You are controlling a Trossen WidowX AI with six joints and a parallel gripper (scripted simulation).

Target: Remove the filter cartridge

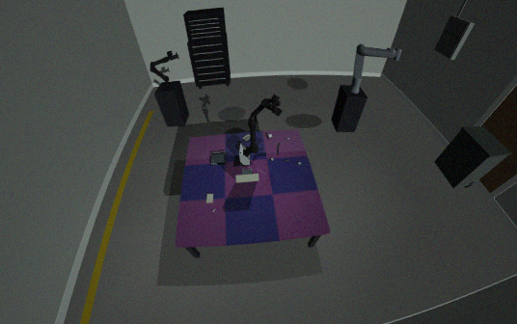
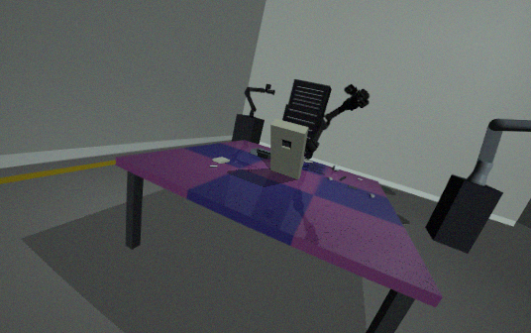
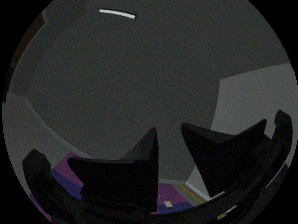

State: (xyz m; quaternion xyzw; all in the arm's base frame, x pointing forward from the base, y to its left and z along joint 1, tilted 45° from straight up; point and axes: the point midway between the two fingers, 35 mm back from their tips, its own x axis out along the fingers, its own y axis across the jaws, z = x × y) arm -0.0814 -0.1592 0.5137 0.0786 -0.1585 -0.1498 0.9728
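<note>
Now: the round filter cartridge 40 cm ahead of my gripper tip, 22 cm to the right of it and 38 cm below it. From my gripper tip the other things lie so: service panel (36 cm ahead, 22 cm to the right, 46 cm below); tray (54 cm to the right, 60 cm below).
</note>
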